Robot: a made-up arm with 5 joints.
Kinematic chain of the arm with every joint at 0, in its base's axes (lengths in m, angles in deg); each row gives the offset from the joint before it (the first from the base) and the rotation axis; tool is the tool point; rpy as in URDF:
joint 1: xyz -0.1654 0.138 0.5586 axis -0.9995 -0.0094 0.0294
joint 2: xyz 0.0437 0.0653 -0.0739 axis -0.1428 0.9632 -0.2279
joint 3: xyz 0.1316 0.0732 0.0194 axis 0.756 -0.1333 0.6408
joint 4: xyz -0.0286 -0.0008 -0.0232 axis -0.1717 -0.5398 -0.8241
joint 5: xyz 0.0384 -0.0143 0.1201 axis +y
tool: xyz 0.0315 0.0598 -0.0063 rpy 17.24 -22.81 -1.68
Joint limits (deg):
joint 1: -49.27..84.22
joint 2: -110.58..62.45
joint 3: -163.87..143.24
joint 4: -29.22..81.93
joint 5: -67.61..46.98
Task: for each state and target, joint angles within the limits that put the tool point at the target. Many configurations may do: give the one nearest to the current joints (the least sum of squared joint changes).
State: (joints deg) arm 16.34 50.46 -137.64 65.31 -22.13
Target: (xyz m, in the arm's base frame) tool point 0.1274 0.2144 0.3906
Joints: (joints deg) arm 18.92 12.36 -152.21 50.56 -20.74
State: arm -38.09 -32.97 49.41 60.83 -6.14
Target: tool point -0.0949 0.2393 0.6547
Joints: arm 1.61 -32.35 36.79 65.09 -1.23
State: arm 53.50 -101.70 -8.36 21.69 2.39
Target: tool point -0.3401 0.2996 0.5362
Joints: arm 21.57 -110.58 -39.02 29.90 -47.77
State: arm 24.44 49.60 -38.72 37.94 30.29
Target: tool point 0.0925 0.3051 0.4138
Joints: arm 1.45 38.35 -53.05 35.18 10.56
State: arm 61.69 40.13 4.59 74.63 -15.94
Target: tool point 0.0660 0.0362 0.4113
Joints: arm 83.97 62.45 0.90 74.79 -6.99
